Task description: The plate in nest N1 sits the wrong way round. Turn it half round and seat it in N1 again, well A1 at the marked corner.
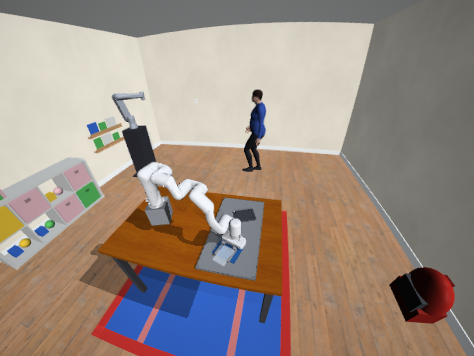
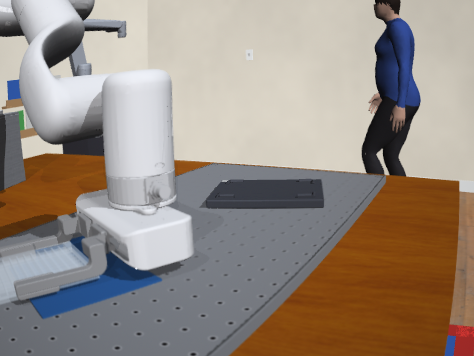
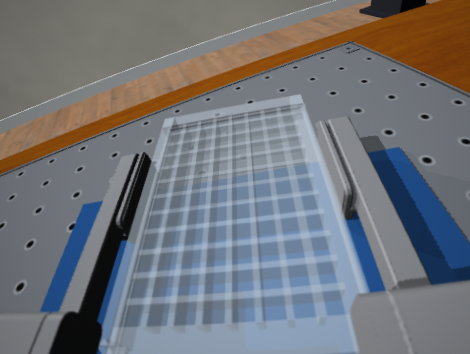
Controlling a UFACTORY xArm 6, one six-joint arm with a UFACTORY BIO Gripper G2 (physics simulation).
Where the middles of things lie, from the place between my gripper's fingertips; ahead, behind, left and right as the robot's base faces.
The clear well plate (image 3: 239, 234) lies 10 mm ahead of my hand and 20 mm to the left of it. From my hand the other things lie so: flat blue square (image 2: 119, 278) 30 mm ahead, 70 mm to the left, 10 mm below.
